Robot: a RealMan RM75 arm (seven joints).
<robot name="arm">
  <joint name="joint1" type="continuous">
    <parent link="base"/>
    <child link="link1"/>
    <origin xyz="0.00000 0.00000 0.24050"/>
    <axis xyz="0 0 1"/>
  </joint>
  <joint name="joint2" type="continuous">
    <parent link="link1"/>
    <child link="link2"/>
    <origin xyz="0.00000 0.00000 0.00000" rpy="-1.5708 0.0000 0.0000"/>
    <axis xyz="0 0 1"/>
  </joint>
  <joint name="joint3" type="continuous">
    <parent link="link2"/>
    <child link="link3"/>
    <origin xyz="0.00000 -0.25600 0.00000" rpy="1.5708 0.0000 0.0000"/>
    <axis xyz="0 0 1"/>
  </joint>
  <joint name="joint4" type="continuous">
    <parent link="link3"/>
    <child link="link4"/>
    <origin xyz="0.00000 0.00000 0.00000" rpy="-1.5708 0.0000 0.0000"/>
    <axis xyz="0 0 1"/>
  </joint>
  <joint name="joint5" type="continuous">
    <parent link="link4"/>
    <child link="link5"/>
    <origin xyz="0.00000 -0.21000 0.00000" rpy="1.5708 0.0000 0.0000"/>
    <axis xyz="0 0 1"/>
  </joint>
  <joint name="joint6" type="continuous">
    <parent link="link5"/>
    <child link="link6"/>
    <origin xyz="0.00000 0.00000 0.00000" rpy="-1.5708 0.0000 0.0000"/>
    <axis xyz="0 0 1"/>
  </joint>
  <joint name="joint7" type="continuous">
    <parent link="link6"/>
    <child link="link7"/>
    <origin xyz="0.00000 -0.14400 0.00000" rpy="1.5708 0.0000 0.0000"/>
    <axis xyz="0 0 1"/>
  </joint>
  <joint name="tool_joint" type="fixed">
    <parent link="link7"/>
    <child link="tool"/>
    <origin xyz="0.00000 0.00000 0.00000"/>
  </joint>
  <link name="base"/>
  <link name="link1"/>
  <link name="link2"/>
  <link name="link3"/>
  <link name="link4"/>
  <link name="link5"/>
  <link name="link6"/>
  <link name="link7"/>
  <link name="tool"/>
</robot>
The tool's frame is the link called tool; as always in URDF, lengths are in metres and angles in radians. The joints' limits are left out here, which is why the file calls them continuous.
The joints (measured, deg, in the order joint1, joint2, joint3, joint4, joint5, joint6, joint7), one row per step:
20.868 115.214 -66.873 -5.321 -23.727 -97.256 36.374
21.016 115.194 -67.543 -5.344 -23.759 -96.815 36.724
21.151 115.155 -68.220 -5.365 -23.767 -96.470 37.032
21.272 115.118 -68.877 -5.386 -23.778 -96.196 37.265
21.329 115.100 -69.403 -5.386 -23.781 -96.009 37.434
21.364 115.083 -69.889 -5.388 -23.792 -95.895 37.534
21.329 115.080 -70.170 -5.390 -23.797 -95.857 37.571
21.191 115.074 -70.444 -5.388 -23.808 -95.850 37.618
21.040 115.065 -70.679 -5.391 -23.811 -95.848 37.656
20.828 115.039 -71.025 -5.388 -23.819 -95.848 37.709
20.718 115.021 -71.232 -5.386 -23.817 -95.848 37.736
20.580 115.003 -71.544 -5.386 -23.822 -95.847 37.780
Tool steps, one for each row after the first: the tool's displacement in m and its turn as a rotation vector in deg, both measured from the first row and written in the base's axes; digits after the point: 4 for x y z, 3 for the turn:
-0.0007 0.0012 -0.0020 -0.919 -0.026 0.083
-0.0014 0.0022 -0.0037 -1.760 -0.089 0.226
-0.0022 0.0030 -0.0054 -2.521 -0.201 0.404
-0.0026 0.0034 -0.0068 -3.116 -0.285 0.518
-0.0031 0.0035 -0.0080 -3.621 -0.406 0.660
-0.0031 0.0032 -0.0088 -3.893 -0.480 0.713
-0.0027 0.0023 -0.0094 -4.161 -0.540 0.686
-0.0022 0.0014 -0.0100 -4.379 -0.592 0.636
-0.0014 0.0001 -0.0107 -4.700 -0.682 0.569
-0.0010 -0.0006 -0.0111 -4.883 -0.739 0.543
-0.0006 -0.0015 -0.0118 -5.170 -0.820 0.536

